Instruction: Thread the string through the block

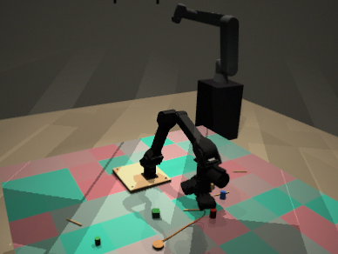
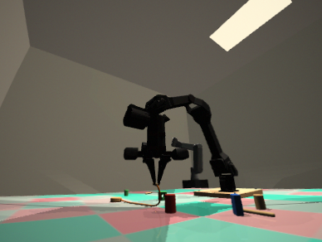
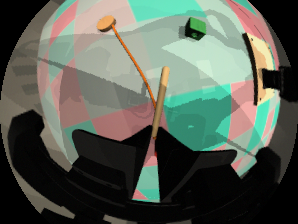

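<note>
My gripper tip is 60 mm to the right of the red cylinder and 40 mm above it. Also, from my gripper tip: blue cylinder: 80 mm behind, 180 mm to the left, 40 mm below; green block: 110 mm behind, 140 mm to the right, 40 mm below; thin wooden stick: 10 mm behind, 10 mm to the right.
</note>
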